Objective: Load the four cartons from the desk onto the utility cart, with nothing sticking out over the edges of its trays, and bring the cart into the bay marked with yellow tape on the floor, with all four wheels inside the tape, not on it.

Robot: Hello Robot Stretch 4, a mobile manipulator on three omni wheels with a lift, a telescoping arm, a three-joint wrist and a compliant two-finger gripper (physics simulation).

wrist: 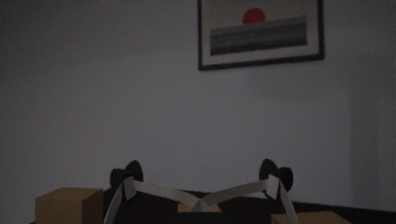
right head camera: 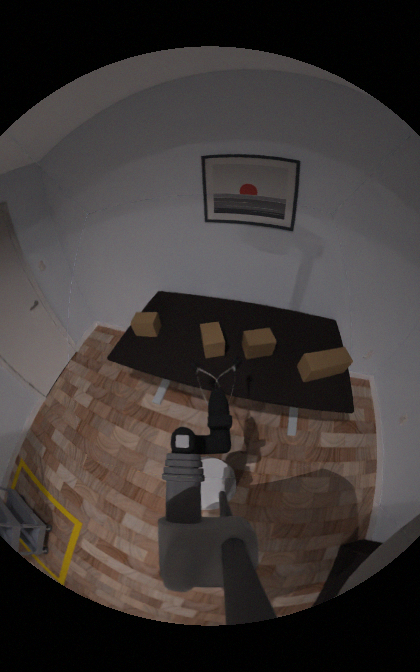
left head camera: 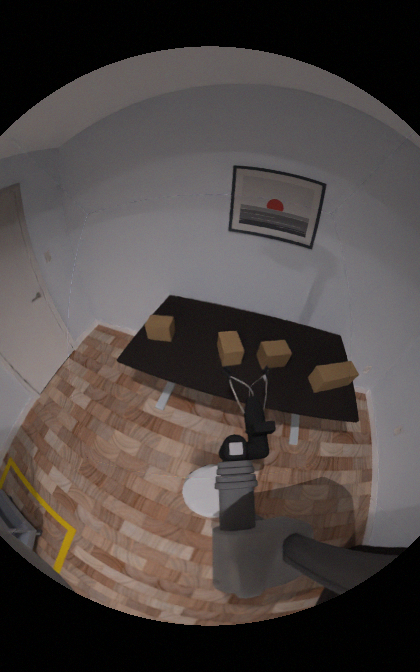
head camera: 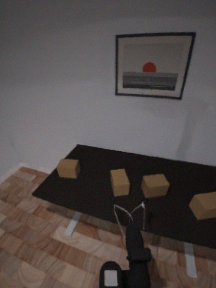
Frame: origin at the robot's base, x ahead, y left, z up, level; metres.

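Seen in the pictures: gripper, fingertip midpoint: (wrist: 200, 173) (head camera: 127, 196).
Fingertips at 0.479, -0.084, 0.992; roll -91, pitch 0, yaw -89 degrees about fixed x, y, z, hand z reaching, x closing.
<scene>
A point is followed by its place in that frame, as x, y, z.
Four brown cartons stand apart on the black desk (head camera: 95, 172) @(0.949, 0.126, 0.693) (left head camera: 195, 335) (right head camera: 180, 325): the far-left carton (head camera: 68, 168) @(0.884, 0.336, 0.803) (left head camera: 160, 328) (right head camera: 146, 324), the second carton (head camera: 120, 182) @(0.725, -0.077, 0.811) (left head camera: 230, 348) (right head camera: 212, 340), the third carton (head camera: 155, 185) @(0.690, -0.318, 0.811) (left head camera: 274, 354) (right head camera: 259, 343) and the long right carton (head camera: 205, 205) @(0.519, -0.582, 0.811) (left head camera: 333, 376) (right head camera: 325, 364). My gripper (head camera: 129, 204) (left head camera: 247, 371) (right head camera: 216, 369) (wrist: 200, 173) @(0.479, -0.084, 0.992) is open and empty, its tips by the desk's front edge. The grey cart (left head camera: 27, 539) (right head camera: 35, 542) shows partly at lower left, overlapping the yellow tape (left head camera: 66, 550) (right head camera: 71, 550); its wheel positions are unclear.
Two pale desk legs, the left leg (left head camera: 165, 396) (right head camera: 160, 391) and the right leg (left head camera: 294, 429) (right head camera: 293, 421), reach toward me. A wall stands behind the desk with a framed picture (head camera: 150, 81) @(1.207, -0.338, 1.412). A door (left head camera: 20, 280) is at the left.
</scene>
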